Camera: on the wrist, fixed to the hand. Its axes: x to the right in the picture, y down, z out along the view.
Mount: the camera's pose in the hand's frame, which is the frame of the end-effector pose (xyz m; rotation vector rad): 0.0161 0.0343 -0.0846 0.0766 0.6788 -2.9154
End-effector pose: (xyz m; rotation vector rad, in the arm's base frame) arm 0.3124 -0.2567 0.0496 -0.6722 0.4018 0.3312
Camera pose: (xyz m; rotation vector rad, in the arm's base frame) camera 0.2909 -0.2844 -0.0362 -0.6370 -0.2596 -2.6779
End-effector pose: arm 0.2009 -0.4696 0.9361 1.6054 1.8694 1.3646
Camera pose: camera 0.1524 -0.4959 1.0106 -1.8417 1.6954 -0.0301
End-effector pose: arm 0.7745 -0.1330 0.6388 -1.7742 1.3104 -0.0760
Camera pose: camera 0.7122 -0.1987 0.6586 1.6247 1.6478 1.8212
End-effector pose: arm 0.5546 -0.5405 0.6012 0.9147 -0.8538 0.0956
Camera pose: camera 0.6028 -0.4616 0.6081 1.2131 1.6095 -1.9073
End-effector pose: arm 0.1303 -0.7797 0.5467 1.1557 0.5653 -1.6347
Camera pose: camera 0.1960 -0.7322 0.5017 0.0587 -1.2982 0.9831
